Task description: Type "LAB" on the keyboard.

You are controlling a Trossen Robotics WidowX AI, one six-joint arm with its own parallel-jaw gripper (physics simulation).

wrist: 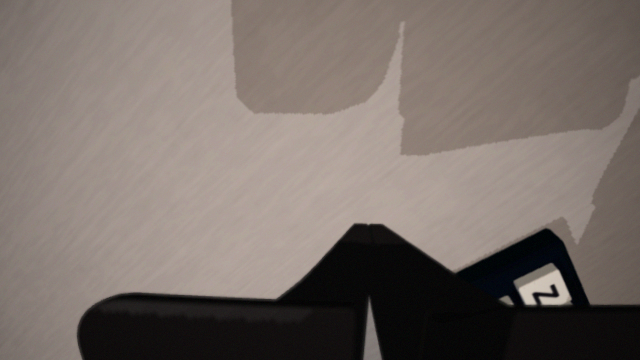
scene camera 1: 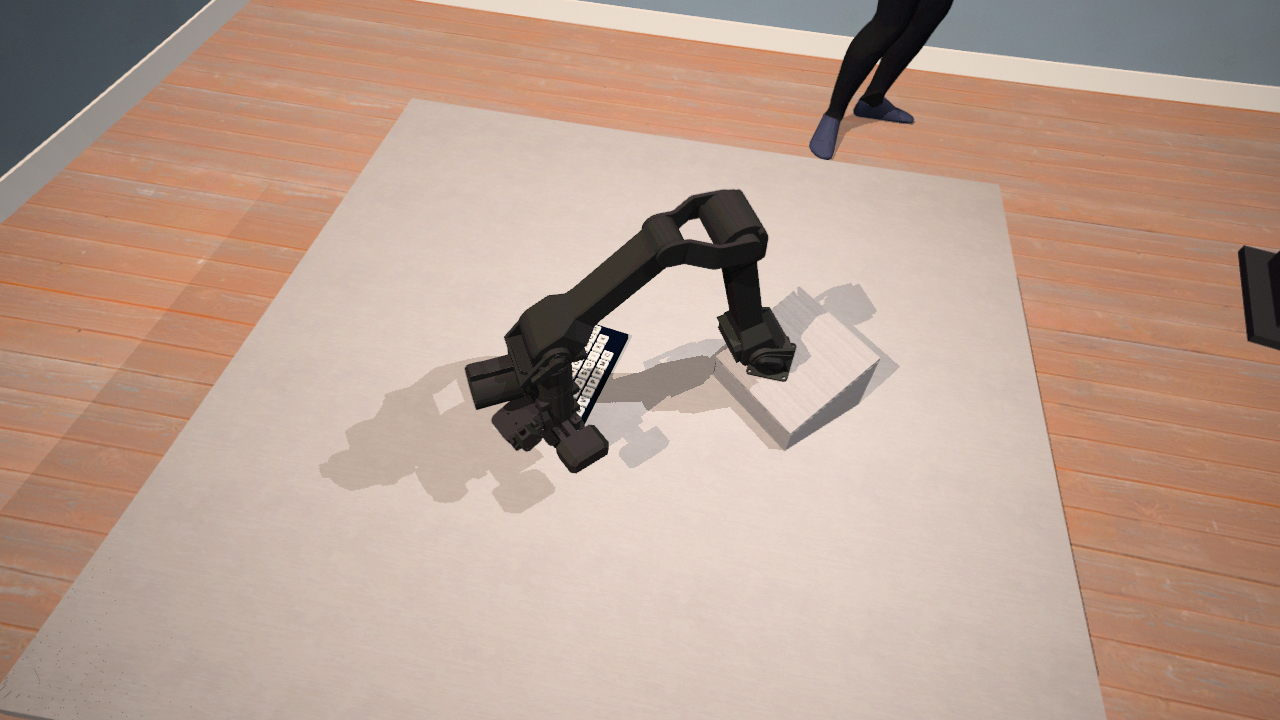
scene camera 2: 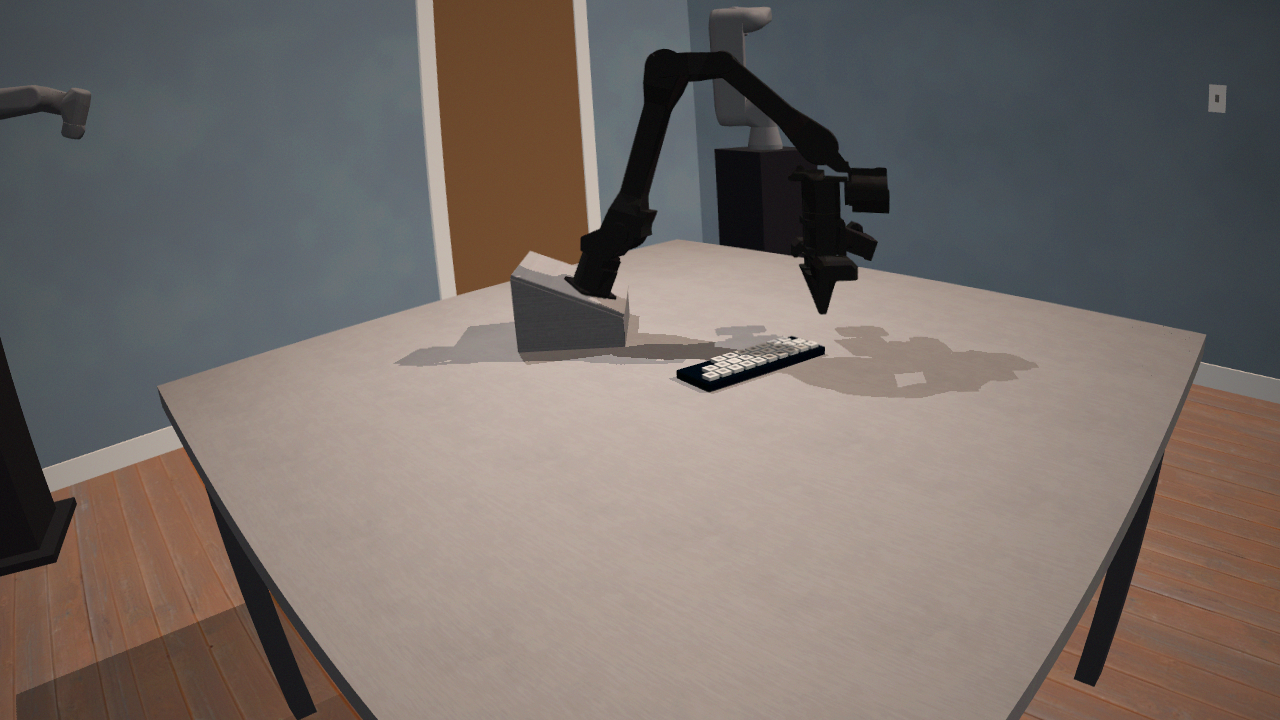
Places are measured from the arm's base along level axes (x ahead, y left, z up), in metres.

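Pixels of known places: gripper, fingertip midpoint: (wrist: pixel 367 238) (scene camera 1: pixel 556 445) (scene camera 2: pixel 822 313); arm's base at its link origin: (scene camera 1: pixel 771 359) (scene camera 2: pixel 589 289).
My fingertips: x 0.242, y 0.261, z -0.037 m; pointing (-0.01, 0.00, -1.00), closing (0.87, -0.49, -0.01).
Ahead of a thing's pixels: the offset from my fingertips to its top centre. Level surfaces: height alone.
The keyboard {dz -0.021, dx +0.030, dy -0.156 m} (scene camera 1: pixel 592 373) (scene camera 2: pixel 750 360) (wrist: pixel 540 250) is a dark navy board with white letter keys, lying flat on the table. In scene camera 1 the arm covers part of it. In the wrist view one corner shows at the lower right, with the Z key {dz -0.021, dx +0.045, dy -0.064 m} (wrist: pixel 545 287) and a sliver of another key whose letter is hidden. The L, A and B keys cannot be made out there. My gripper (scene camera 2: pixel 822 310) (wrist: pixel 367 238) is shut and empty, tips pointing down. It hangs above the table near the keyboard's far end in scene camera 2, not touching it.
The arm's base stands on a grey wedge block (scene camera 1: pixel 792 398) (scene camera 2: pixel 568 315) on the table {dz -0.037 m} (scene camera 1: pixel 626 582) (scene camera 2: pixel 626 492) (wrist: pixel 150 175). Shadows of the arm fall around the keyboard. A person's legs (scene camera 1: pixel 859 80) show behind the table. A grey robot arm (scene camera 2: pixel 729 80) stands on a dark pedestal beyond it.
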